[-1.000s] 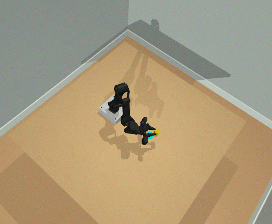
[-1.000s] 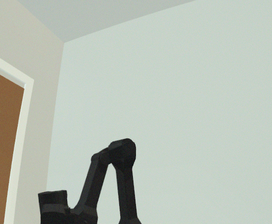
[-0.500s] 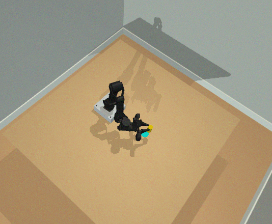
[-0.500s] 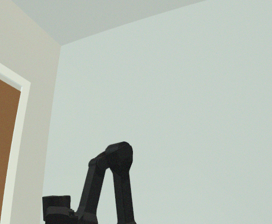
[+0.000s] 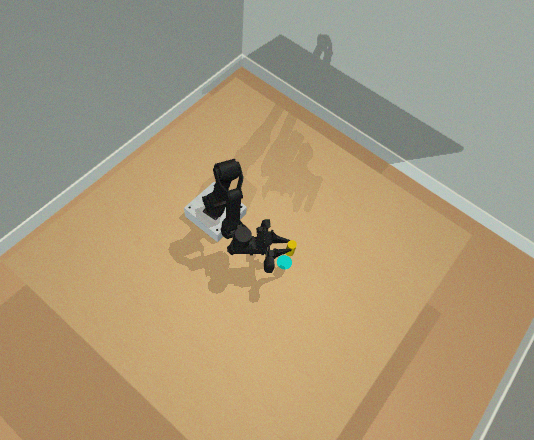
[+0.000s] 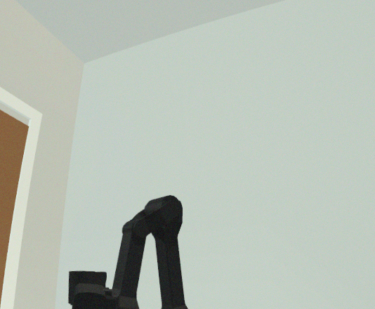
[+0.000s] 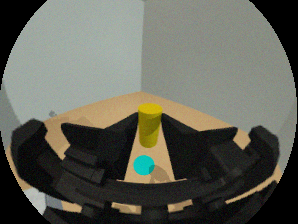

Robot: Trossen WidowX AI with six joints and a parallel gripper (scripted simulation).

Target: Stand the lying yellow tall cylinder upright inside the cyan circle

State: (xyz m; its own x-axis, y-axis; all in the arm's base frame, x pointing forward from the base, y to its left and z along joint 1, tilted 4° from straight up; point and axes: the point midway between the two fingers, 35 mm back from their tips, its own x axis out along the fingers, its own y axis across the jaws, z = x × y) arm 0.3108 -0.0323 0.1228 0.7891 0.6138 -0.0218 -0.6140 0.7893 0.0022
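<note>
The cyan circle lies 16 cm below my gripper tip and 1 cm behind it. Also, from my gripper tip: yellow tall cylinder: 2 cm below.
</note>
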